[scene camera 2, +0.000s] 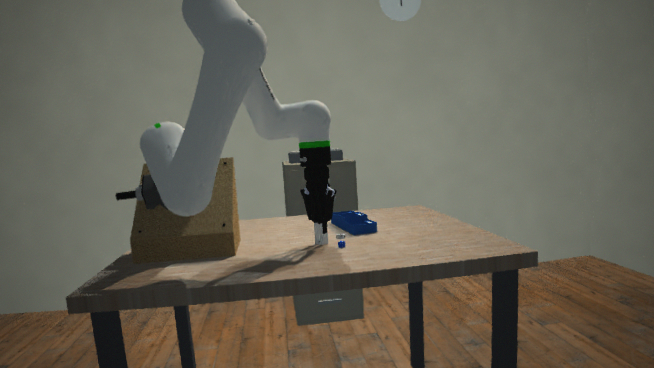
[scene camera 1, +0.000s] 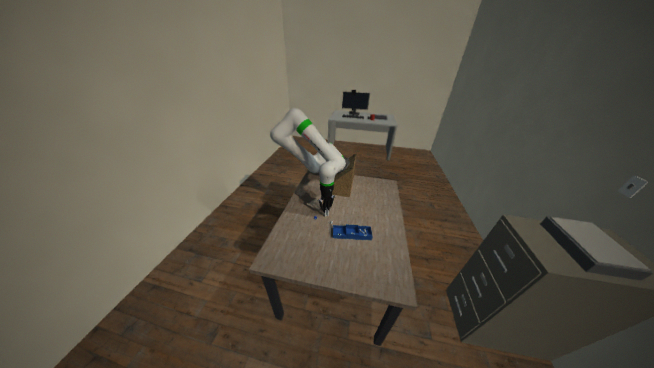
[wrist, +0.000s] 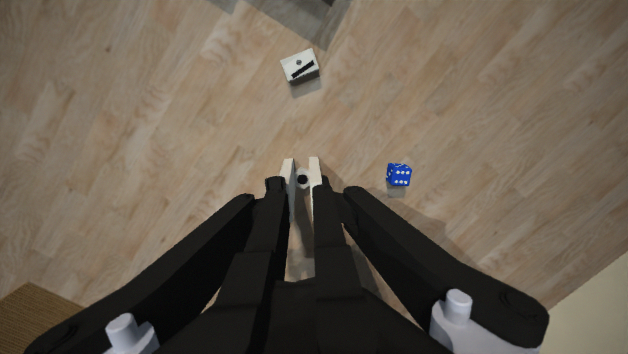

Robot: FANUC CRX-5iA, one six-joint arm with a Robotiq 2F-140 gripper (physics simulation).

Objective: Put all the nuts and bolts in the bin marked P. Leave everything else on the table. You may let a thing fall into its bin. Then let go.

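Frame: origin at the arm's base, x right, y ahead, z up, level; millimetres.
Seen in the pictures: gripper, fingertip midpoint: point(scene camera 2: 321, 243) point(scene camera 1: 326, 215) point(wrist: 302, 172).
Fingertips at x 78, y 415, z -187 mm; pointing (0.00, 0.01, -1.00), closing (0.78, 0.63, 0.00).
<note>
Offsets run from my fingertips to a thing's top centre. Level surfaces: height alone.
A light hex nut @[dx +2, dy -3, dz +8 mm] point(wrist: 302, 178) with a dark hole is between the two fingertips in the wrist view. My gripper point(wrist: 302, 172) point(scene camera 1: 326, 214) point(scene camera 2: 321, 241) is shut on the nut, pointing down, with its fingertips at the table top. The blue tray of bins @[dx -200, dy +145, dz +46 mm] point(scene camera 1: 352, 232) point(scene camera 2: 354, 222) lies on the table beyond the gripper in scene camera 2's view. Small light pieces lie in its compartments in scene camera 1's view. They are too small to name, and the bin mark P cannot be read.
A blue die @[dx +69, dy +49, dz +16 mm] point(wrist: 399, 174) point(scene camera 1: 315, 217) point(scene camera 2: 341, 244) lies close beside the fingers. A pale pencil sharpener @[dx -51, dy +71, dz +11 mm] point(wrist: 300, 67) point(scene camera 2: 340, 236) lies between gripper and tray. The table @[dz +0 mm] point(scene camera 1: 295, 262) point(scene camera 2: 425, 245) also carries the arm's wooden base block point(scene camera 2: 185, 245) point(scene camera 1: 344, 187).
</note>
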